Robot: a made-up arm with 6 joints. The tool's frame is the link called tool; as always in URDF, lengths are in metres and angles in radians. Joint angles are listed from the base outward. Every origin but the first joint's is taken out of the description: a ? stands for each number. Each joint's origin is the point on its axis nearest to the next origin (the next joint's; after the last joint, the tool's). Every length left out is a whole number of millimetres.
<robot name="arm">
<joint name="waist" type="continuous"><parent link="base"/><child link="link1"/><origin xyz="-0.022 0.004 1.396"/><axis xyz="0 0 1"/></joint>
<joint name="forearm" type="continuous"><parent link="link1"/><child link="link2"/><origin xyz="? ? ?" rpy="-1.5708 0 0"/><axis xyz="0 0 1"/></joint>
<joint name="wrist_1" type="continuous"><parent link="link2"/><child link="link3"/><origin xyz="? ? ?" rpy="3.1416 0 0"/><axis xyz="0 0 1"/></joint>
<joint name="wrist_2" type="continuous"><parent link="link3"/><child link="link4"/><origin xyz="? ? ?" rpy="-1.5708 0 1.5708"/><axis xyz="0 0 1"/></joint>
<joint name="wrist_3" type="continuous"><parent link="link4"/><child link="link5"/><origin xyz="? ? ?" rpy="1.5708 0 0"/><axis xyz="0 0 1"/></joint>
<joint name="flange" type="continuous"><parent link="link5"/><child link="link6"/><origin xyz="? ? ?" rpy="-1.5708 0 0"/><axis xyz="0 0 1"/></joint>
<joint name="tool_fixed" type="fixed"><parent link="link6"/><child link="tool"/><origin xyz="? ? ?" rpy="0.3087 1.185 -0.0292"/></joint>
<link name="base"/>
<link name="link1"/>
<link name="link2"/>
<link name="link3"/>
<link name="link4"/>
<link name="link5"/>
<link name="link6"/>
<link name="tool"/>
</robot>
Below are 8 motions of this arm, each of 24 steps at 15 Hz.
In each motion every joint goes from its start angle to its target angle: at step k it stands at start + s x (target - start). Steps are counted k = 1, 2, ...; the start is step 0. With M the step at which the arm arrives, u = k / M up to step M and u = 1 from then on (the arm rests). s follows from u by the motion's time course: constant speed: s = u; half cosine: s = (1 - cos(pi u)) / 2; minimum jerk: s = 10 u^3 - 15 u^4 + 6 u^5.
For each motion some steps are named. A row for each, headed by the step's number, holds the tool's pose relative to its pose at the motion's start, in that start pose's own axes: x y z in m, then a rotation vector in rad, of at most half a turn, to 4 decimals.
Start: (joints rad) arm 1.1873 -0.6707 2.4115 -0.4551 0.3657 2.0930
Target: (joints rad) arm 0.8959 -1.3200 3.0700 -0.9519 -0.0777 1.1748
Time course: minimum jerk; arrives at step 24
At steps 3, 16, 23, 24:
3: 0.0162 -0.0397 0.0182 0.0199 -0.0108 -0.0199
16: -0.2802 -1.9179 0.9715 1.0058 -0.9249 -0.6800
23: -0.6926 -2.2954 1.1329 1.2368 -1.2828 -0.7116
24: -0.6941 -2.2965 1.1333 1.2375 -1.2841 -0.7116

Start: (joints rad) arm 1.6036 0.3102 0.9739 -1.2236 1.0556 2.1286
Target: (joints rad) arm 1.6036 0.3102 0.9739 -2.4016 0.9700 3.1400
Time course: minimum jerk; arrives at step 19
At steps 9, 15, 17, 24:
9: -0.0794 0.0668 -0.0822 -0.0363 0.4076 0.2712
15: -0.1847 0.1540 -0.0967 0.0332 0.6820 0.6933
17: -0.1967 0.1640 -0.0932 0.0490 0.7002 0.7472
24: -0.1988 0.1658 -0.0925 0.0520 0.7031 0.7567

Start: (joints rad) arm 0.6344 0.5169 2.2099 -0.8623 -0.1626 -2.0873
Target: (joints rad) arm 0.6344 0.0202 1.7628 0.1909 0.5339 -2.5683
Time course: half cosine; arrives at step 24
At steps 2, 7, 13, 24:
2: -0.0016 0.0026 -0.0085 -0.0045 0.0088 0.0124
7: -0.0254 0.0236 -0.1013 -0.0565 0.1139 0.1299
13: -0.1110 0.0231 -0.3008 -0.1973 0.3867 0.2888
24: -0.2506 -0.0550 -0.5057 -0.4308 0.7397 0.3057

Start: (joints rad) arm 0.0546 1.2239 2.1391 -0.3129 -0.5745 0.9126
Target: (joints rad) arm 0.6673 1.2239 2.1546 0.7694 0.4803 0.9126
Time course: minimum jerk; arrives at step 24
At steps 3, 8, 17, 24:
3: 0.0064 0.0115 0.0075 -0.0149 -0.0112 -0.0037
8: 0.0729 0.1588 0.1137 -0.1934 -0.1622 -0.0390
17: 0.0985 0.7366 0.6028 -0.7200 -0.8398 -0.0541
24: 0.0529 0.8859 0.7301 -0.8242 -1.0351 -0.0398

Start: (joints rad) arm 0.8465 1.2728 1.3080 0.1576 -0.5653 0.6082
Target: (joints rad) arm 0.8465 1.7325 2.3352 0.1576 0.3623 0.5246
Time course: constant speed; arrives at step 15
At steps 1, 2, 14, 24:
1: -0.0095 -0.0259 0.0739 -0.0140 -0.0940 -0.0301
2: -0.0246 -0.0506 0.1475 -0.0282 -0.1881 -0.0599
14: -0.6125 -0.2096 0.8847 -0.2261 -1.3226 -0.3766
24: -0.6895 -0.2092 0.9251 -0.2460 -1.4174 -0.3992

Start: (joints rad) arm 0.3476 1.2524 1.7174 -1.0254 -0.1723 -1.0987
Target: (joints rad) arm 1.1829 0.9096 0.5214 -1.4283 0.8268 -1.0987
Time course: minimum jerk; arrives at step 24
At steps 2, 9, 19, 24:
2: 0.0010 -0.0118 -0.0007 0.0036 -0.0014 -0.0020
9: -0.0575 -0.6518 -0.0322 0.1521 -0.1133 -0.1043
19: -1.0428 -1.9095 0.1007 0.1006 -0.5046 -0.2409
24: -1.1806 -1.9784 0.1396 0.0640 -0.5356 -0.2389

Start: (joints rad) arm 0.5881 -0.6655 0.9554 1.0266 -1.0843 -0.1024
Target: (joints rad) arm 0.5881 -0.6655 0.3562 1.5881 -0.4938 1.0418
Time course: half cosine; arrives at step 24
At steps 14, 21, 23, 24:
14: 0.1523 0.4290 -0.4736 -1.1635 -0.1027 0.4056
21: 0.1416 0.6468 -0.7766 -1.7819 -0.2160 0.6461
23: 0.1365 0.6679 -0.8093 -1.8440 -0.2323 0.6707
24: 0.1358 0.6706 -0.8134 -1.8518 -0.2345 0.6738

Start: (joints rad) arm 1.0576 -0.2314 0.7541 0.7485 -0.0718 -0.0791
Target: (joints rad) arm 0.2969 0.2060 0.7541 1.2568 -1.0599 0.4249
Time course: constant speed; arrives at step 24
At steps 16, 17, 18, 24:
16: -0.4845 -0.6832 -0.7203 -0.9983 1.1218 -0.1709
17: -0.5312 -0.7391 -0.7378 -1.0517 1.1961 -0.1885
18: -0.5792 -0.7952 -0.7515 -1.1035 1.2710 -0.2073
24: -0.8874 -1.1234 -0.7583 -1.3766 1.7334 -0.3445

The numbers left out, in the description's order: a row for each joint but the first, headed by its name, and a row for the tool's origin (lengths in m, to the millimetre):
forearm: 0.11 0.011 0
wrist_1: -0.009 -0.542 0
wrist_2: 1.812 0.152 0
wrist_3: -0.021 -0.038 0
flange: 0.026 -0.29 0
tool: -0.001 0.019 0

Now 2 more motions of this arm.
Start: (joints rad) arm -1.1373 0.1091 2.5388 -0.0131 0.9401 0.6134
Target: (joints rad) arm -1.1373 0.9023 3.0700 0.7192 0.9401 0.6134
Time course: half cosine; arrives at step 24
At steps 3, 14, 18, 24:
3: -0.0282 0.0114 0.0037 -0.0061 0.0048 0.0286
14: -0.4528 0.1699 0.1199 -0.0675 0.0679 0.4796
18: -0.6026 0.2187 0.1894 -0.0746 0.0845 0.6530
24: -0.6959 0.2466 0.2408 -0.0746 0.0926 0.7666

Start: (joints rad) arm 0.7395 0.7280 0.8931 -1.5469 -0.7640 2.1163
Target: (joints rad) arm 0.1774 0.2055 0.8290 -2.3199 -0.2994 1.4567
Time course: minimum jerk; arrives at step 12
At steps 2, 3, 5, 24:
2: -0.0262 -0.0410 0.0484 0.0106 -0.0229 -0.0486
3: -0.0789 -0.1150 0.1429 0.0310 -0.0700 -0.1390
5: -0.2863 -0.3256 0.4967 0.1058 -0.2697 -0.4289
24: -0.8518 -0.4433 1.4714 0.3293 -0.9820 -0.8836

